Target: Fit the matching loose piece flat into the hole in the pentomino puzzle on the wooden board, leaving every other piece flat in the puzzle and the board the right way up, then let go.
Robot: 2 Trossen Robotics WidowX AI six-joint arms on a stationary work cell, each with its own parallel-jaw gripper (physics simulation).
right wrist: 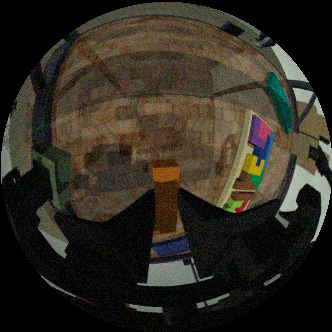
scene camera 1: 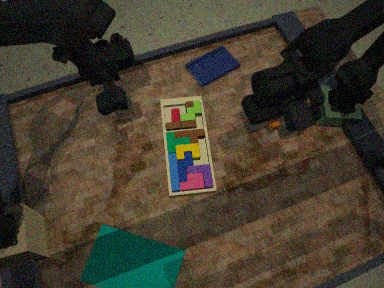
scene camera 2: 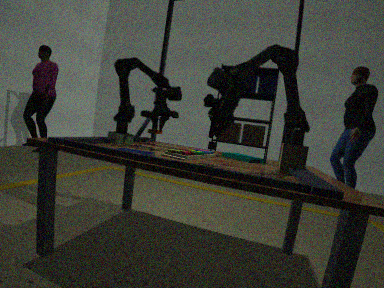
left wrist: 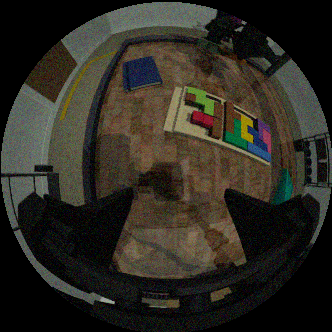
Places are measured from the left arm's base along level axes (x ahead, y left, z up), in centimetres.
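Where they show: left gripper, between the fingertips: (scene camera 2: 213, 137) (left wrist: 180, 193); right gripper, between the fingertips: (right wrist: 165, 192) (scene camera 1: 270, 118) (scene camera 2: 158, 131) (left wrist: 236, 57); left arm's base, origin of its link: (right wrist: 308, 150) (scene camera 1: 0, 232) (scene camera 2: 294, 144); right arm's base, origin of its link: (right wrist: 41, 179) (scene camera 1: 341, 101) (scene camera 2: 121, 133) (left wrist: 212, 40).
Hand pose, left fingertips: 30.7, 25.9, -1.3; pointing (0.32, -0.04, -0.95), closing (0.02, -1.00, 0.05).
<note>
Things, the pixels of their centre, and the offset from my left fingertips, as dx, dy, dz. "*": a spot on its surface instead.
- orange piece, middle of its body: (right wrist: 154, 202) (scene camera 1: 272, 113) (left wrist: 231, 54) (scene camera 2: 155, 131) +33.5, -14.8, -1.7
- pale puzzle board, middle of its body: (left wrist: 231, 124) (right wrist: 246, 176) (scene camera 1: 186, 142) (scene camera 2: 191, 154) +12.4, -12.5, -9.5
- yellow piece, middle of its body: (left wrist: 244, 129) (right wrist: 254, 164) (scene camera 1: 187, 152) +11.7, -15.7, -8.7
- red piece, a spot on its surface: (left wrist: 202, 119) (scene camera 1: 173, 115) * +11.2, -4.8, -7.8
- blue book, middle of its body: (left wrist: 139, 70) (scene camera 1: 212, 65) (right wrist: 177, 245) (scene camera 2: 134, 152) +27.0, +9.2, -9.7
- teal box, middle of its body: (scene camera 1: 133, 265) (left wrist: 280, 202) (right wrist: 282, 102) (scene camera 2: 243, 157) -7.7, -38.0, -9.4
- green block, middle of its body: (right wrist: 48, 174) (scene camera 1: 336, 106) (left wrist: 210, 43) (scene camera 2: 120, 137) +54.7, -14.9, -7.8
An orange piece (scene camera 1: 274, 124) (scene camera 2: 159, 131) (right wrist: 166, 205) is held between the fingers of my right gripper (right wrist: 165, 192), its long side pointing down the fingers. In scene camera 2 it hangs above the table. The pale puzzle board (scene camera 1: 180, 101) (left wrist: 172, 110) (right wrist: 239, 160) lies on the table with its coloured pieces facing up. Pale openings show beside the yellow piece (scene camera 1: 181, 149) and around the red piece (scene camera 1: 175, 115) (left wrist: 202, 119). My right gripper is to the right of the board in scene camera 1. My left gripper (left wrist: 180, 193) is open and empty, left of the board there.
A blue book (scene camera 1: 213, 65) (left wrist: 142, 73) (right wrist: 171, 247) lies behind the board in scene camera 1. A teal box (scene camera 1: 132, 257) (left wrist: 285, 185) (right wrist: 280, 102) stands near the front. A green block (right wrist: 60, 172) is by the right arm. A raised dark border (scene camera 1: 170, 47) edges the table.
</note>
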